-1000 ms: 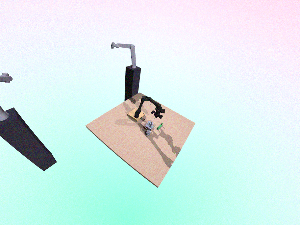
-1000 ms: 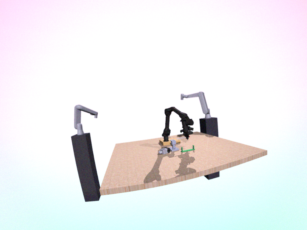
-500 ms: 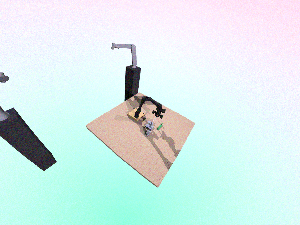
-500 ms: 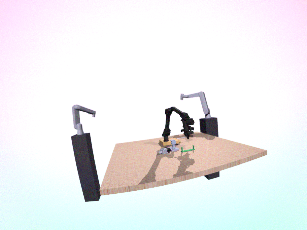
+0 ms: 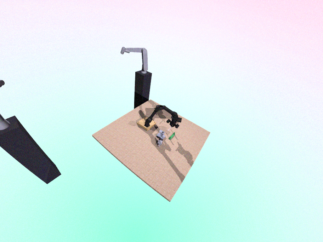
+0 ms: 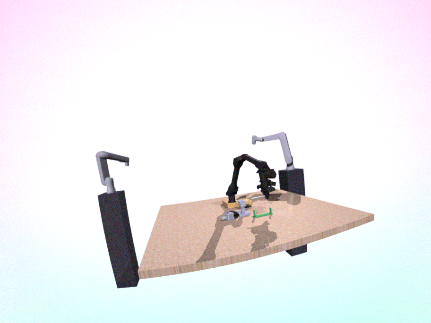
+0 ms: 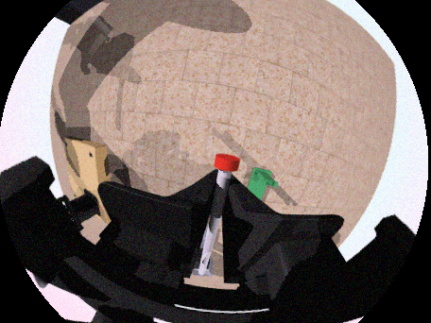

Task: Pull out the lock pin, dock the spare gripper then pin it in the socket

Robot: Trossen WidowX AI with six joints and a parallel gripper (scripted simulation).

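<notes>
Now: the green cradle 8 cm ahead of my gripper tip, 8 cm to the right of it and 7 cm below it. Round my gripper tip: spare gripper: 2 cm ahead, 31 cm to the right, 7 cm below; mount: 4 cm behind, 19 cm to the right, 4 cm below.
</notes>
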